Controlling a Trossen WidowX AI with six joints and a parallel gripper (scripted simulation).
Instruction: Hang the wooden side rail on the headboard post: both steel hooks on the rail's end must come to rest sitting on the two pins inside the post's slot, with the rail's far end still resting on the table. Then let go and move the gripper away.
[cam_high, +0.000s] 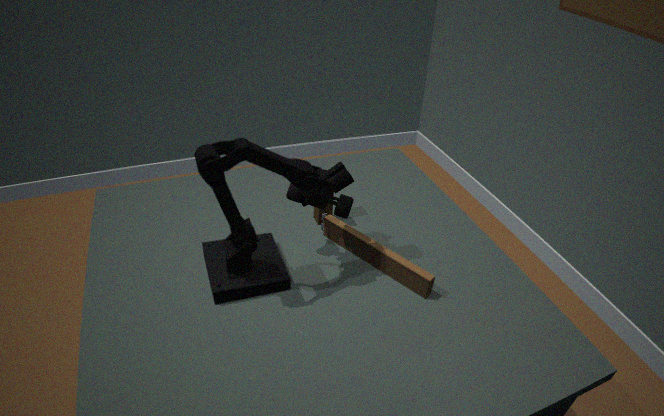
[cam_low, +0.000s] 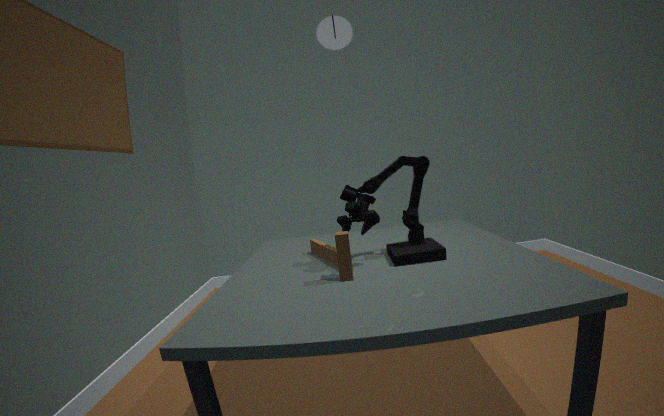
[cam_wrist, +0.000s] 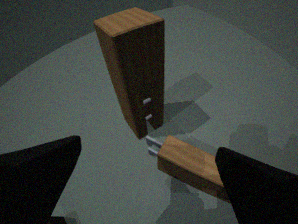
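The headboard post lies 100 mm to the left of my gripper tip, 50 mm below it and 40 mm ahead of it.
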